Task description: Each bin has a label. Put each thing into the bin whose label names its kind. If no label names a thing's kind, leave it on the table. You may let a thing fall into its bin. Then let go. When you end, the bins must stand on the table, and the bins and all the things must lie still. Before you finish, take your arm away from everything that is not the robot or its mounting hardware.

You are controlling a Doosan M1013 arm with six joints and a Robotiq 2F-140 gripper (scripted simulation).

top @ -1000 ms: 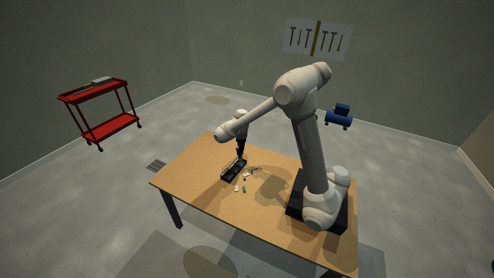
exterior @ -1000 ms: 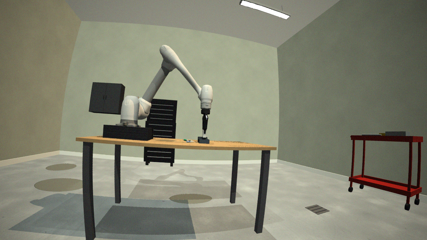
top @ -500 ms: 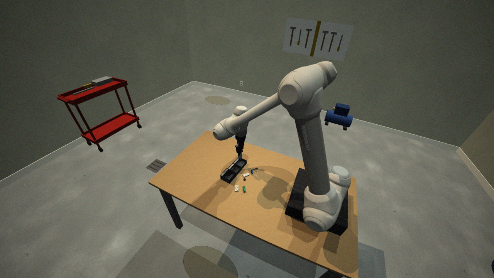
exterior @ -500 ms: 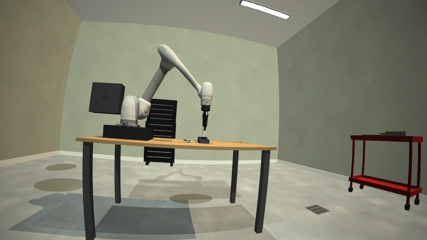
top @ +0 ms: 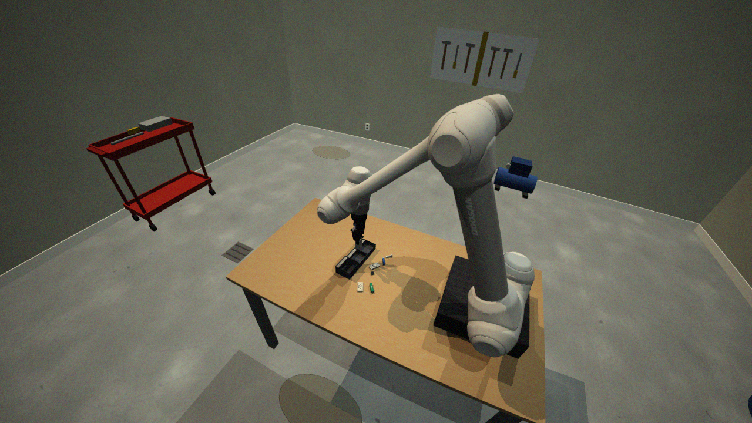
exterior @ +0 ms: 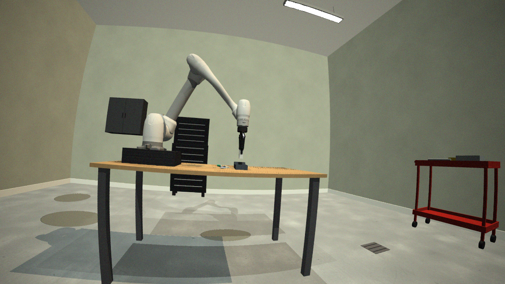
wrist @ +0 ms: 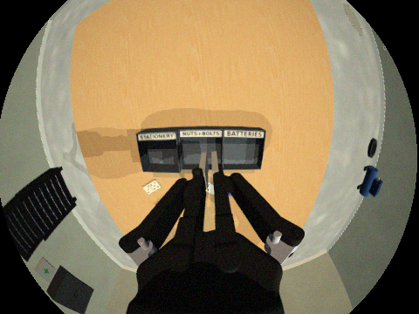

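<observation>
The black bin row is 90 mm below my hand and 20 mm to the left of it. Round my hand: domino 100 mm below, 100 mm behind, 10 mm to the left; blue battery 120 mm behind, 100 mm below, 50 mm to the right; black nut 110 mm behind, 100 mm below, 50 mm to the left.
</observation>
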